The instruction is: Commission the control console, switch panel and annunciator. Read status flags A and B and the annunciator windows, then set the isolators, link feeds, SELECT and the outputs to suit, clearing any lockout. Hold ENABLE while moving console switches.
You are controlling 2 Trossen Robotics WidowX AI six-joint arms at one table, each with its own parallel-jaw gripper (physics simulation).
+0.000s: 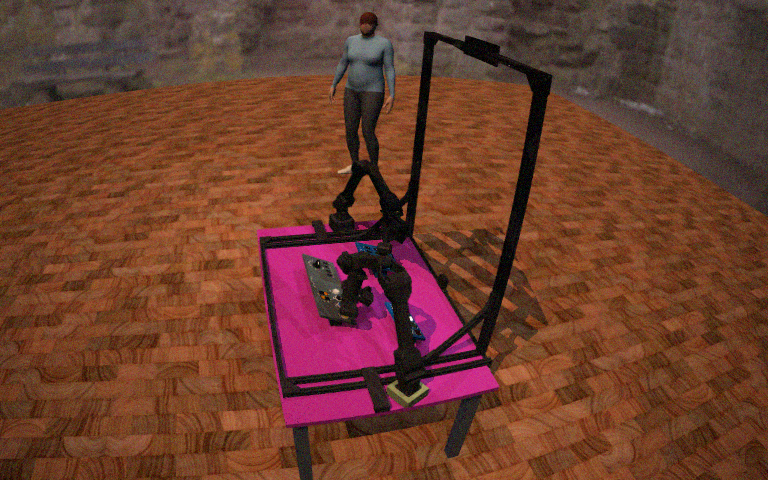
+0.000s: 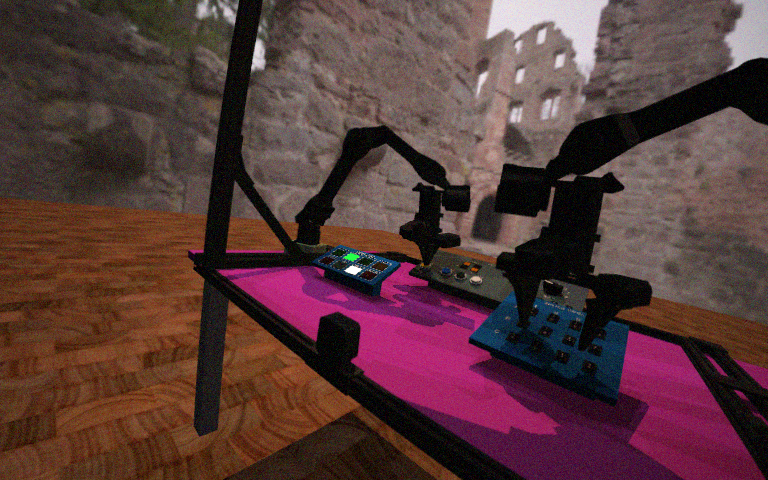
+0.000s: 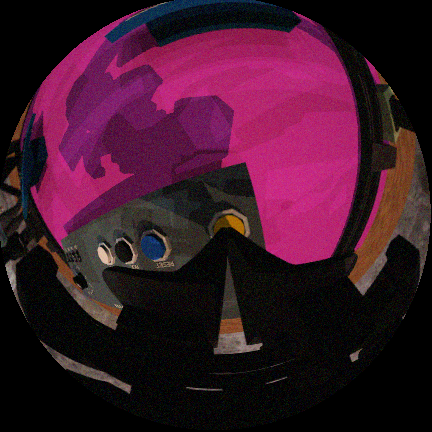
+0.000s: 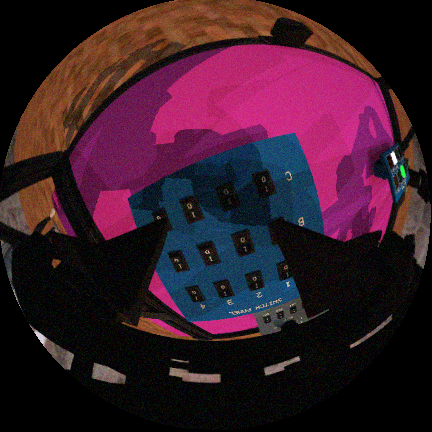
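Where they show: left gripper, between the fingertips: (image 2: 426,265) (image 3: 225,232); right gripper, between the fingertips: (image 1: 384,255) (image 2: 549,336) (image 4: 221,224); left arm's base, origin of its link: (image 1: 408,387) (image 2: 306,242); right arm's base, origin of its link: (image 1: 341,217).
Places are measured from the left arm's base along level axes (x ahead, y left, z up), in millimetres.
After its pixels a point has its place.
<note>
The grey console (image 1: 313,280) @(z 53, x 603, y -78 mm) (image 2: 492,289) @(z 10, x 565, y -157 mm) (image 3: 192,250) @(z 19, x 428, y -69 mm) has a yellow button (image 3: 229,223) @(z 18, x 389, y -68 mm), a blue RESET button (image 3: 153,246) @(z 23, x 447, y -96 mm) (image 2: 446,271) @(z 20, x 452, y -103 mm) and orange-and-black flags (image 2: 468,267) @(z 38, x 508, y -68 mm), too small to read. My left gripper (image 2: 425,262) @(z 19, x 396, y -65 mm) (image 3: 225,232) @(z 19, x 396, y -65 mm) is shut and empty, its tips at the yellow button; contact is unclear. The blue annunciator (image 2: 374,286) @(z -8, x 310, y -301 mm) shows a green window (image 2: 351,256) @(z 25, x 220, y -204 mm) (image 4: 403,171) and a white window (image 2: 352,270) @(z 5, x 245, y -260 mm) (image 4: 393,158) lit; the others look dark. My right gripper (image 2: 553,337) @(z 23, x 596, y -466 mm) (image 4: 221,224) @(z 23, x 596, y -466 mm) is open and empty above the blue switch panel (image 2: 491,338) @(z 0, x 523, y -463 mm) (image 4: 300,200) @(z 14, x 538, y -424 mm), hiding some rocker switches.
A black frame (image 1: 272,316) @(z -23, x 593, y 134 mm) (image 2: 271,316) @(z -47, x 194, y -500 mm) runs around the magenta table (image 1: 317,356) @(z -40, x 331, y 117 mm), with a tall black gantry (image 1: 523,169) @(z 706, x -44, y -329 mm) at one side. A black block (image 2: 338,339) @(z -2, x 336, y -578 mm) (image 4: 291,31) sits on the frame rail. A person (image 1: 365,65) stands on the floor beyond the table.
</note>
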